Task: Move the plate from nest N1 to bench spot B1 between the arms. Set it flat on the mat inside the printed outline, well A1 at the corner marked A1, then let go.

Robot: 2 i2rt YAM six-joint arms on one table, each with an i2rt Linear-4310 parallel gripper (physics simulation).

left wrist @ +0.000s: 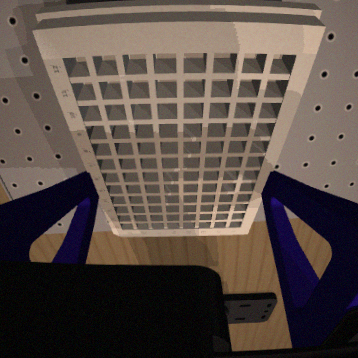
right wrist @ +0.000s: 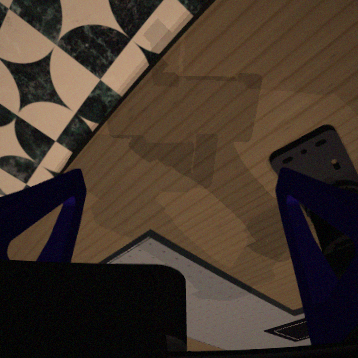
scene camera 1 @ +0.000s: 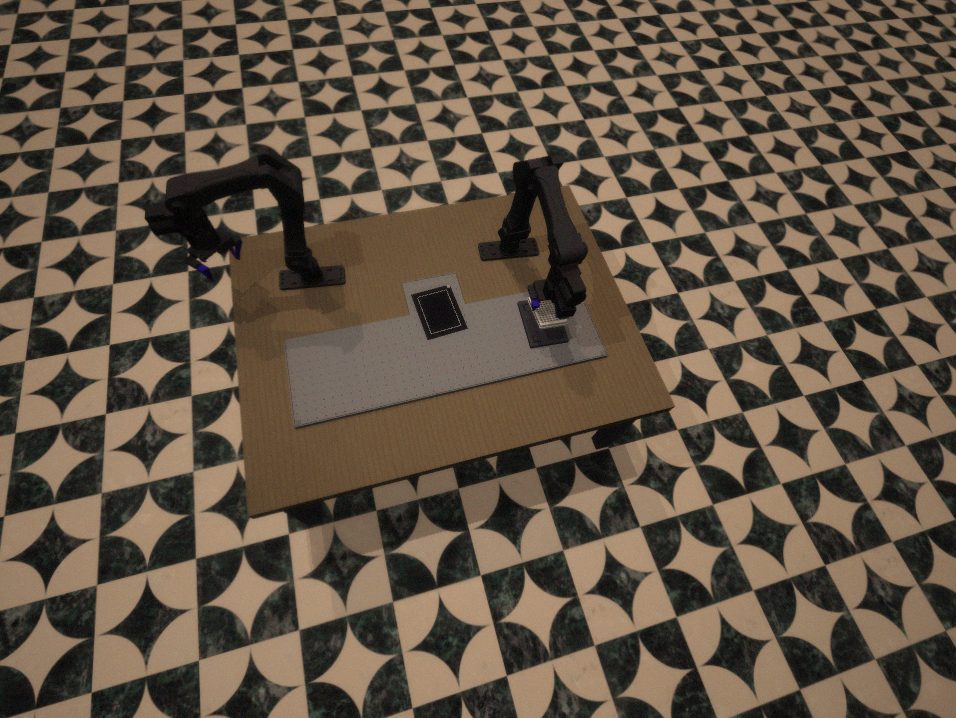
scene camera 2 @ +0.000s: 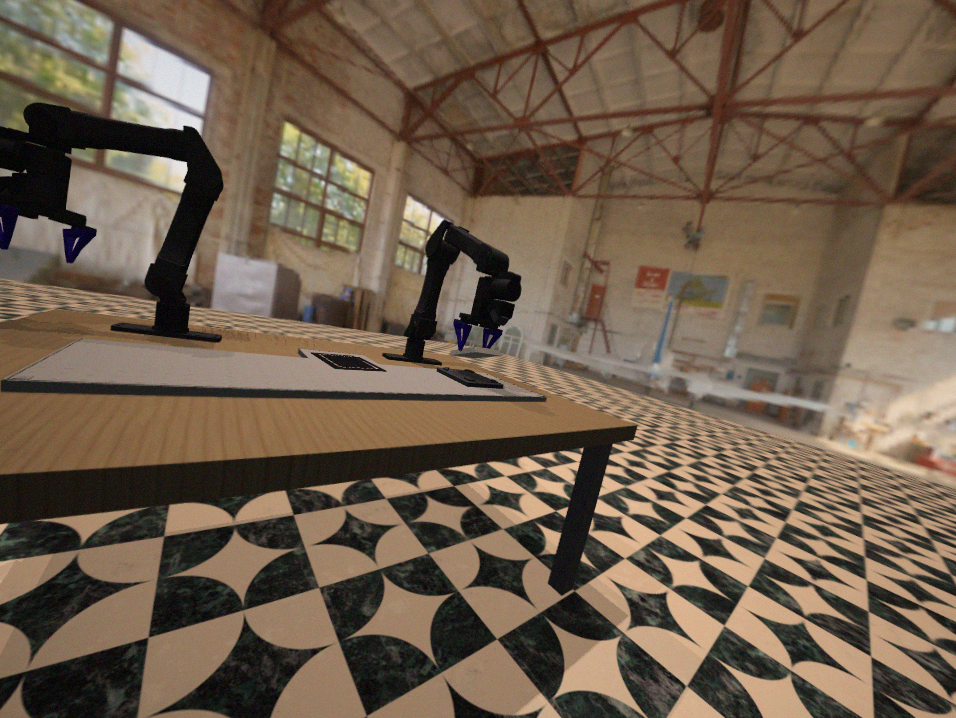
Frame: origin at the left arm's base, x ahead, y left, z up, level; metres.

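Where they show: left gripper, fingertip midpoint: [left wrist: 179,179] [scene camera 1: 546,307]; right gripper, fingertip midpoint: [right wrist: 180,178] [scene camera 1: 225,269] [scene camera 2: 38,256]; left arm's base, link origin: [scene camera 1: 508,250] [scene camera 2: 412,360]; right arm's base, link origin: [scene camera 1: 312,278] [scene camera 2: 170,334].
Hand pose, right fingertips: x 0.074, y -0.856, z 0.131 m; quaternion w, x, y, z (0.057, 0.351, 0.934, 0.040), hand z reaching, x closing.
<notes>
Each offset is from my right fingertips to the top centre of the thing. "pt": to the spot under its first point. Level surfaces: height alone.
The plate @[0.232 m ahead, 0.900 m left, 0.017 m down] [scene camera 1: 549,314] [left wrist: 181,142] is a white well plate with a grid of square wells. My left gripper [scene camera 1: 544,309] [scene camera 2: 475,336] [left wrist: 179,179] is shut on its two long sides and holds it level a little above the dark nest N1 @[0.227 m ahead, 0.901 m left, 0.100 m down] [scene camera 1: 541,335] [scene camera 2: 470,378] at the right end of the grey mat @[0.118 m down] [scene camera 1: 369,371] [scene camera 2: 226,373] [left wrist: 319,142]. Bench spot B1 @[pt 0.145 m ahead, 0.588 m left, 0.116 m down] [scene camera 1: 438,311] [scene camera 2: 347,361] [right wrist: 291,330], a black rectangle with a printed outline, lies between the arms and holds nothing. My right gripper [scene camera 1: 199,262] [right wrist: 180,178] is open and empty, out past the table's left edge.
The wooden table @[0.131 m down] [scene camera 1: 404,456] [scene camera 2: 369,428] [right wrist: 213,106] carries the mat and both arm bases [scene camera 1: 312,277] [scene camera 1: 507,250]. The right arm's base plate also shows in the right wrist view [right wrist: 312,149]. Checkered floor [scene camera 1: 618,570] surrounds the table.
</notes>
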